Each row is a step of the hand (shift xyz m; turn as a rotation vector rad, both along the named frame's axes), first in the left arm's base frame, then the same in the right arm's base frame.
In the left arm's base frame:
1: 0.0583 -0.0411 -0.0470 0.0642 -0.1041 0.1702
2: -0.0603 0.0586 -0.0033 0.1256 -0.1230 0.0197
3: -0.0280 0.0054 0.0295 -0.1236 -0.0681 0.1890
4: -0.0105 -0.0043 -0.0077 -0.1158 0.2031 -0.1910
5: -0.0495 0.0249 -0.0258 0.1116 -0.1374 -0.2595
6: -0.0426 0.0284 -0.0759 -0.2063 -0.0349 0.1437
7: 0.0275 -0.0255 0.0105 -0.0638 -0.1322 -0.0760
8: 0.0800 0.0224 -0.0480 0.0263 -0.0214 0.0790
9: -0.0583 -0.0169 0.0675 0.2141 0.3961 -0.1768
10: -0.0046 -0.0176 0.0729 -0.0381 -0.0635 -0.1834
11: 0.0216 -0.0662 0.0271 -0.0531 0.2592 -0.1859
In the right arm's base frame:
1: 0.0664 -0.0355 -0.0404 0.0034 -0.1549 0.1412
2: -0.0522 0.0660 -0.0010 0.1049 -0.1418 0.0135
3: -0.0350 0.0015 0.0214 -0.1784 -0.0964 0.1205
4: -0.0080 -0.0004 -0.0111 -0.0392 0.2626 -0.1437
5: -0.0377 0.0384 -0.0290 0.1728 -0.0780 -0.2505
6: -0.0161 0.0541 -0.0721 -0.2415 -0.0397 0.0675
7: 0.0212 -0.0314 0.0091 -0.0481 -0.0951 -0.1263
8: 0.0920 0.0217 -0.0164 0.0002 -0.0458 0.0728
9: -0.0767 -0.0252 0.0416 0.2850 0.3906 0.0137
10: -0.0272 -0.0357 0.0603 0.0131 -0.0049 -0.1973
11: 0.0078 -0.0736 0.0104 0.0231 0.3047 -0.1057

